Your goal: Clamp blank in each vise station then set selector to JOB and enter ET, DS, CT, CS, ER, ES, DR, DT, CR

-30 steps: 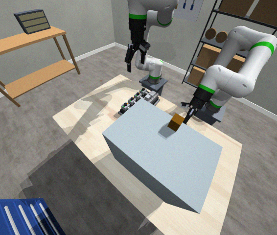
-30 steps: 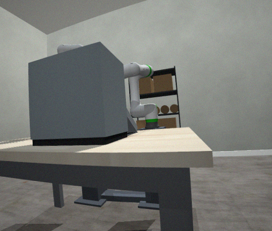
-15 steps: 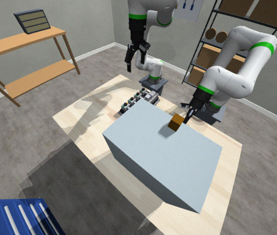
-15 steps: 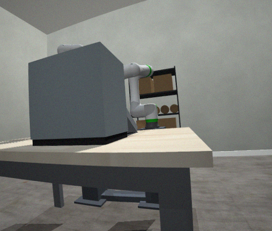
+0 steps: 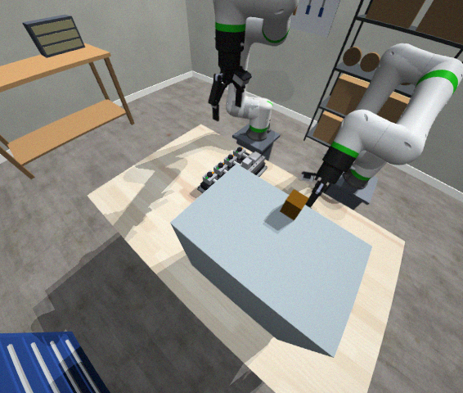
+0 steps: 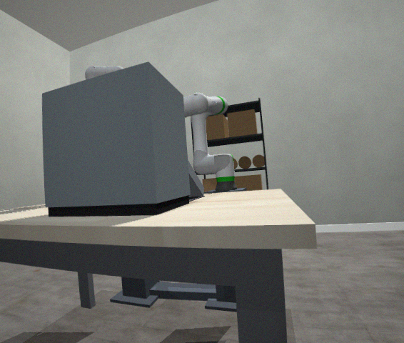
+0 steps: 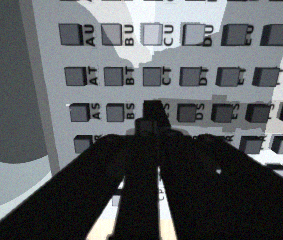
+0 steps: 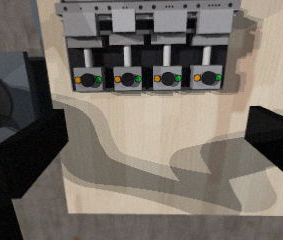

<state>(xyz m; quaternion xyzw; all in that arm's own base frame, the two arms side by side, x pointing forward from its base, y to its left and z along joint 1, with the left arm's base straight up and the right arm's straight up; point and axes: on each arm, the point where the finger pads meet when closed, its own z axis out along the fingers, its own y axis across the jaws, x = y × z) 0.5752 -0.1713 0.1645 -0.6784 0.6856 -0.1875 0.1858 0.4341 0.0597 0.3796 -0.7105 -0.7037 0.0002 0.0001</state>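
Now: left hand 7 cm above the key, 4 cm past it and 3 cm to the left of it. The rest, counted from my left hand: selector: 16 cm to the right, 4 cm below, 2 cm behind; then key panel: 9 cm below, 5 cm to the right, 1 cm ahead.
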